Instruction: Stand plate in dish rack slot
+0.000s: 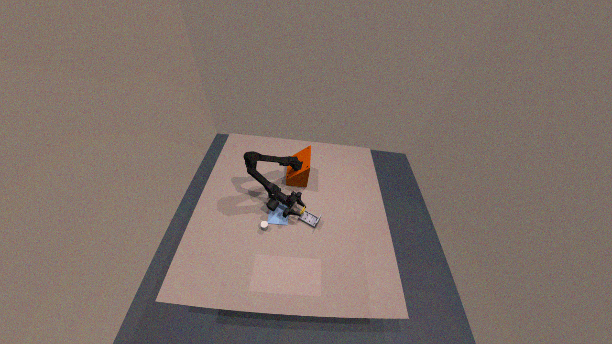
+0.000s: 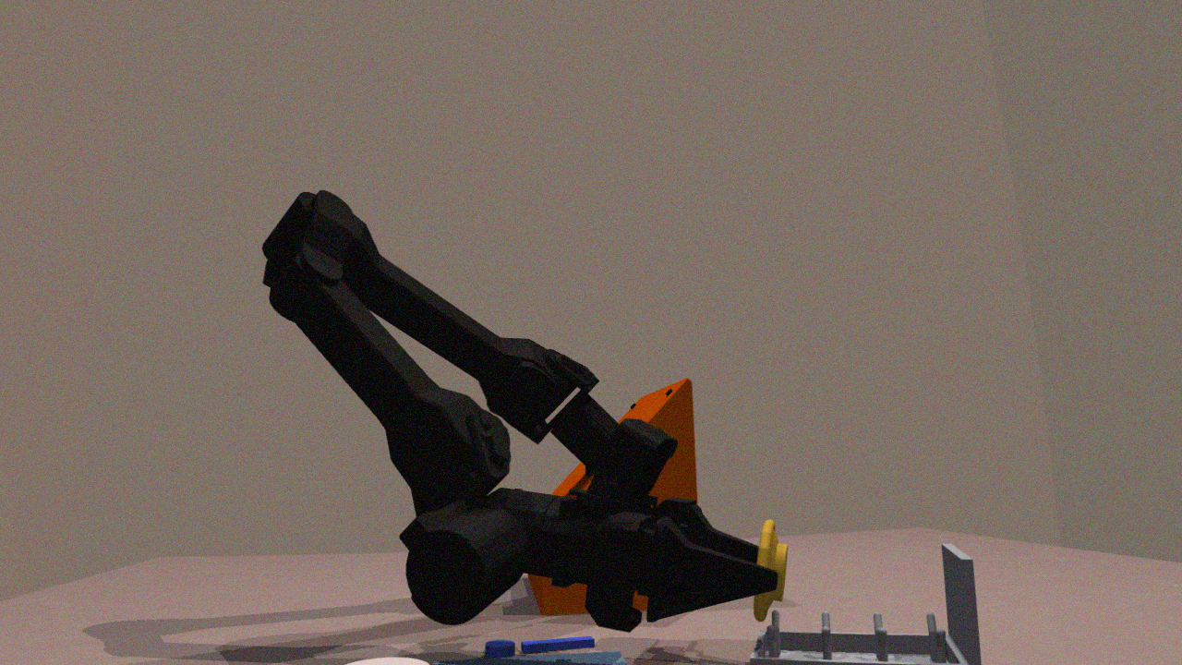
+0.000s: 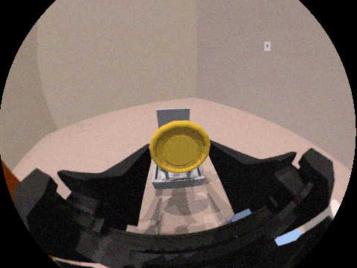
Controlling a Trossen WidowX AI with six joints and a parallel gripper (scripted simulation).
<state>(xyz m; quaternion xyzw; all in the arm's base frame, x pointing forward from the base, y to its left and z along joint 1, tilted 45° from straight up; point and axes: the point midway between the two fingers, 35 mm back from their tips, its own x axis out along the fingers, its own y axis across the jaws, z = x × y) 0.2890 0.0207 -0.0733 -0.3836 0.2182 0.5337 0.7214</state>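
Now: gripper tip 10 mm short of the grey dish rack, 40 mm to the right of it and 40 mm above it. The rest, counted from my gripper tip: yellow plate (10 mm to the right); white cup (130 mm ahead, 220 mm to the right, 40 mm below); blue spoon (90 mm behind, 170 mm to the right, 60 mm below).
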